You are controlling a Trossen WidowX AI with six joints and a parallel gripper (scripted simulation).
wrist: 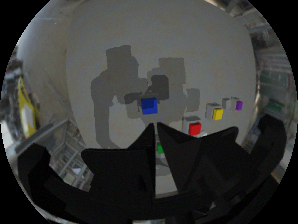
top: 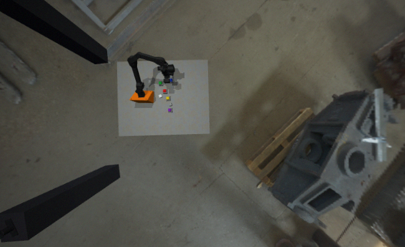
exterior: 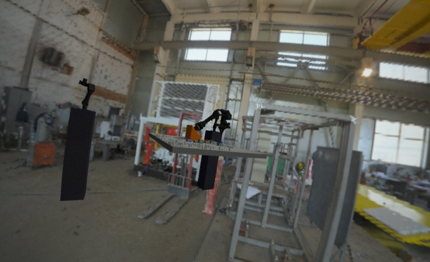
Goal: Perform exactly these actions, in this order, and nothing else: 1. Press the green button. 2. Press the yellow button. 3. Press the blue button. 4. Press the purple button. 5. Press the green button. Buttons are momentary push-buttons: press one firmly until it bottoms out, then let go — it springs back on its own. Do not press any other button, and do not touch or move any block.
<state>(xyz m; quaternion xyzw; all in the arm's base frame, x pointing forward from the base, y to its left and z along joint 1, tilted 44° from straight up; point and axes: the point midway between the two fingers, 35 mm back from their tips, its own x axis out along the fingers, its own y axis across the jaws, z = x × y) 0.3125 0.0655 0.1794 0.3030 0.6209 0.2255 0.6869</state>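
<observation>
My gripper tip is now 90 mm above the blue button. From my gripper tip the other things lie so: red button 90 mm behind, 120 mm to the right, 90 mm below; green button 130 mm behind, 20 mm to the right, 90 mm below; yellow button 60 mm behind, 210 mm to the right, 90 mm below.
</observation>
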